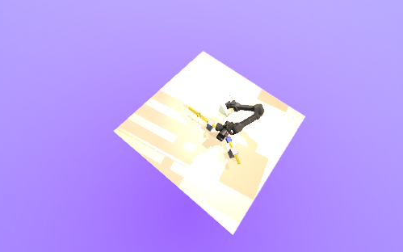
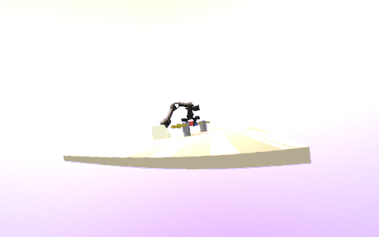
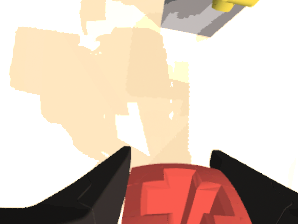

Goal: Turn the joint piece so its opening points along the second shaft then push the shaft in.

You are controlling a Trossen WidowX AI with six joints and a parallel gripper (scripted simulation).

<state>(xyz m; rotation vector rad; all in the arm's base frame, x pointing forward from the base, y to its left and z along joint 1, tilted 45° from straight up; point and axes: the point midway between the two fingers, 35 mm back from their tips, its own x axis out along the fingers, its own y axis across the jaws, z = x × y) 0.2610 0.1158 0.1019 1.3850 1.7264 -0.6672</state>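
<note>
Right now my gripper tip is 10 mm past the red joint piece, 20 mm to the right of it and 30 mm below it.
</note>
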